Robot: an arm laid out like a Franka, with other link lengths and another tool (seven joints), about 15 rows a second.
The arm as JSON. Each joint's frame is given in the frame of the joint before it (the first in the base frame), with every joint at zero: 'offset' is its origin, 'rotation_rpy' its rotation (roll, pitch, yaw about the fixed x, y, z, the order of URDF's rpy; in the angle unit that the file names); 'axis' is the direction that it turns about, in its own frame. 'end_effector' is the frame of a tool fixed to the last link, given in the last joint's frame.
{
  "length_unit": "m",
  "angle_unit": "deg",
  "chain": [
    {
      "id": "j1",
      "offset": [
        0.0,
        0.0,
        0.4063
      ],
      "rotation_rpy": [
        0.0,
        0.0,
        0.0
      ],
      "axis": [
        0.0,
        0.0,
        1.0
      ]
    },
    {
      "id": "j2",
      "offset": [
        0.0,
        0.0,
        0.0
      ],
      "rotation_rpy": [
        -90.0,
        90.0,
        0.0
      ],
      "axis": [
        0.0,
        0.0,
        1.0
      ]
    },
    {
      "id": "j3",
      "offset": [
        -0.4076,
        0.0,
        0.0
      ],
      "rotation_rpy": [
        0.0,
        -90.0,
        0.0
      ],
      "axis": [
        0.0,
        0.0,
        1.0
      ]
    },
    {
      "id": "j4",
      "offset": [
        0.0,
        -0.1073,
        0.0
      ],
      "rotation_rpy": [
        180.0,
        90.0,
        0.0
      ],
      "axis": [
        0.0,
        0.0,
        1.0
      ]
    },
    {
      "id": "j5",
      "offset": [
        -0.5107,
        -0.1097,
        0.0
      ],
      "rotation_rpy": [
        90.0,
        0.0,
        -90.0
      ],
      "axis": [
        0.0,
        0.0,
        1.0
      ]
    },
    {
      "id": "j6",
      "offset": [
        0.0,
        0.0,
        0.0
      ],
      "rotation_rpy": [
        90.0,
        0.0,
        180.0
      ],
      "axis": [
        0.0,
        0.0,
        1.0
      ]
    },
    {
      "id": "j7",
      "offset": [
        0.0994,
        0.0,
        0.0
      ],
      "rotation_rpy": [
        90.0,
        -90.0,
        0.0
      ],
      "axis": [
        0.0,
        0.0,
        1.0
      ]
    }
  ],
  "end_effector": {
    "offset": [
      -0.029,
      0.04,
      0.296
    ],
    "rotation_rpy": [
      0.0,
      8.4,
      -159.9
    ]
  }
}
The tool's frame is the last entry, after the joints.
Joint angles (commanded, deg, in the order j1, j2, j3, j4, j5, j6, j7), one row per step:
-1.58 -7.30 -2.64 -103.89 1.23 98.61 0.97
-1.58 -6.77 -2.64 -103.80 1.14 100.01 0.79
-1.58 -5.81 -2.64 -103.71 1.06 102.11 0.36
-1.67 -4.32 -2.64 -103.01 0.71 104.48 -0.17
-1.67 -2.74 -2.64 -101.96 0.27 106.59 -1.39
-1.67 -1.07 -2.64 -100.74 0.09 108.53 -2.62
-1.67 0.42 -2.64 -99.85 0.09 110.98 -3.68
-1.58 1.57 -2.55 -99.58 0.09 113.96 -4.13
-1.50 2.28 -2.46 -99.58 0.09 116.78 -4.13
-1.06 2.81 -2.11 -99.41 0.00 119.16 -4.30
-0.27 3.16 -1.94 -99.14 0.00 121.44 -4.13
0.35 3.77 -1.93 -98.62 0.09 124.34 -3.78
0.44 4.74 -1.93 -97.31 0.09 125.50 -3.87
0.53 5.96 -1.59 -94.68 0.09 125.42 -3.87
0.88 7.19 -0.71 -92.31 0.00 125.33 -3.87
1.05 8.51 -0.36 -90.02 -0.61 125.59 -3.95
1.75 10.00 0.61 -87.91 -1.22 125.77 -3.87
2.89 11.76 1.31 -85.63 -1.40 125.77 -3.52
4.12 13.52 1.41 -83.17 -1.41 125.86 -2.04
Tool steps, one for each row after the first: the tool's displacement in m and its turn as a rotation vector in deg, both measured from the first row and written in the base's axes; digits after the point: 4 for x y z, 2 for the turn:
0.0090 -0.0012 -0.0034 -0.20 -0.95 0.15
0.0226 -0.0029 -0.0107 -0.44 -2.18 0.54
0.0413 -0.0073 -0.0177 -1.02 -3.73 0.99
0.0600 -0.0115 -0.0226 -1.76 -5.28 2.25
0.0788 -0.0145 -0.0270 -2.27 -6.75 3.49
0.0981 -0.0166 -0.0318 -2.66 -8.58 4.52
0.1165 -0.0158 -0.0379 -2.99 -10.67 5.11
0.1317 -0.0145 -0.0412 -3.25 -12.77 5.24
0.1451 -0.0050 -0.0409 -3.50 -14.79 6.19
0.1579 0.0079 -0.0368 -3.57 -17.01 6.93
0.1749 0.0170 -0.0312 -3.60 -19.84 7.12
0.1882 0.0180 -0.0261 -3.77 -21.34 7.27
0.2021 0.0241 -0.0123 -3.82 -22.68 7.67
0.2142 0.0417 -0.0019 -3.66 -23.77 8.88
0.2275 0.0473 0.0068 -4.20 -24.98 9.65
0.2391 0.0704 0.0105 -4.29 -25.83 11.35
0.2504 0.0986 0.0114 -3.82 -26.43 12.81
0.2628 0.1214 0.0148 -3.09 -27.26 12.62

